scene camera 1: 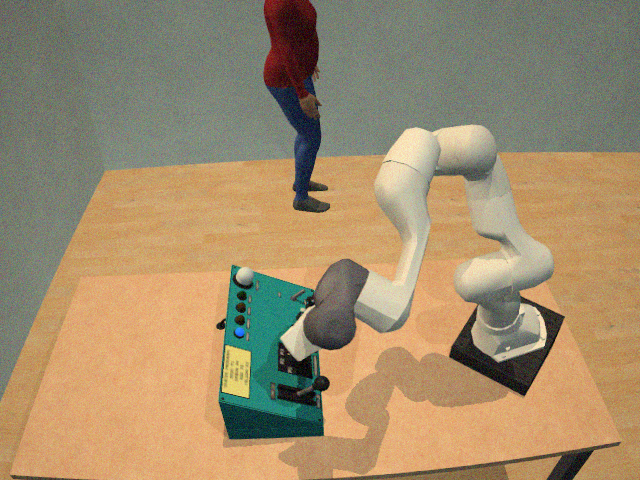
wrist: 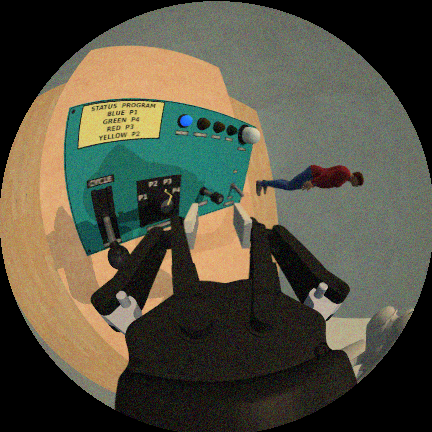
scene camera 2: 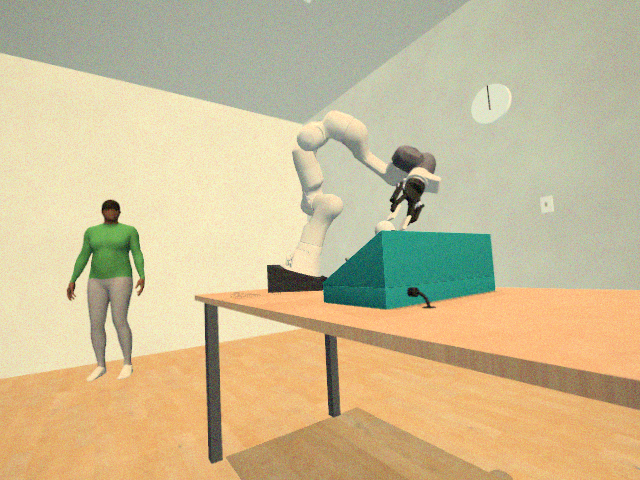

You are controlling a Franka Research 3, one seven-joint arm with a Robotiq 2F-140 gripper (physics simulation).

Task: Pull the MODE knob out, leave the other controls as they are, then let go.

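Note:
The black knob (wrist: 216, 196) stands out from the teal panel (wrist: 135, 155) (scene camera 1: 268, 310) on a short stem, between the program dial (wrist: 167, 205) and a small metal toggle (wrist: 236, 190). I take it for the MODE knob, but its label is too small to read. My gripper (wrist: 215, 213) (scene camera 2: 399, 224) is open, with nothing between its pale fingertips. In the wrist view the tips are apart from the knob, with the knob beyond the gap between them. In scene camera 1 the arm hides the fingers. The blue lamp (wrist: 186, 120) (scene camera 1: 239, 332) is lit.
The CYCLE lever (wrist: 118, 255) (scene camera 1: 321, 382) sticks out near the panel's end. A white dome (wrist: 249, 135) (scene camera 1: 244, 276) (scene camera 2: 384, 227) stands at the other end. A small black object (scene camera 2: 419, 296) (scene camera 1: 221, 324) is behind the box. A person in red (scene camera 1: 292, 46) (wrist: 330, 177) stands beyond the table.

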